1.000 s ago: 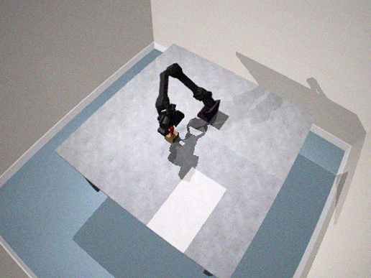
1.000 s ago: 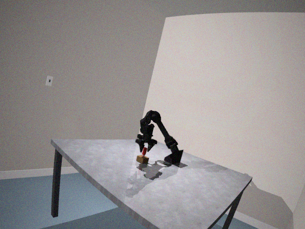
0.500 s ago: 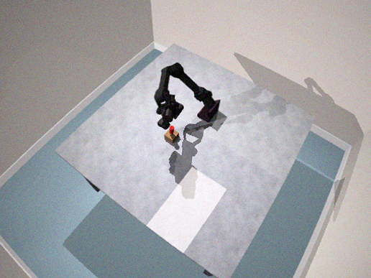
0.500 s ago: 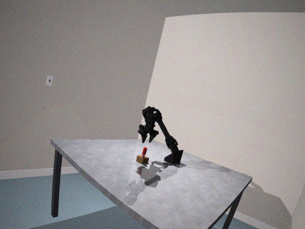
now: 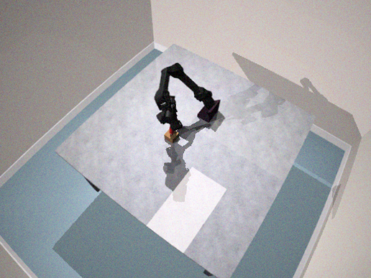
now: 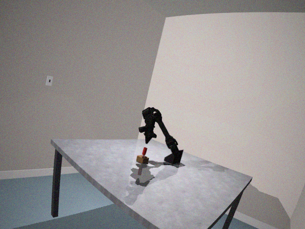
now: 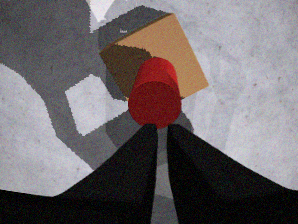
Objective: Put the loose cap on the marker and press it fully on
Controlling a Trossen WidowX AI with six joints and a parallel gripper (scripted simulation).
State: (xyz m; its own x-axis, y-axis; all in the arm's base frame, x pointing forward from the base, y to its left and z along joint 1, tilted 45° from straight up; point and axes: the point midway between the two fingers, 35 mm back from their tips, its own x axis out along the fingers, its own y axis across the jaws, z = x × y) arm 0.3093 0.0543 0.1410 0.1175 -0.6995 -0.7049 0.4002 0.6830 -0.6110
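My gripper tip is now 60 mm above the red cap. Round my gripper tip: holder block: 130 mm below.
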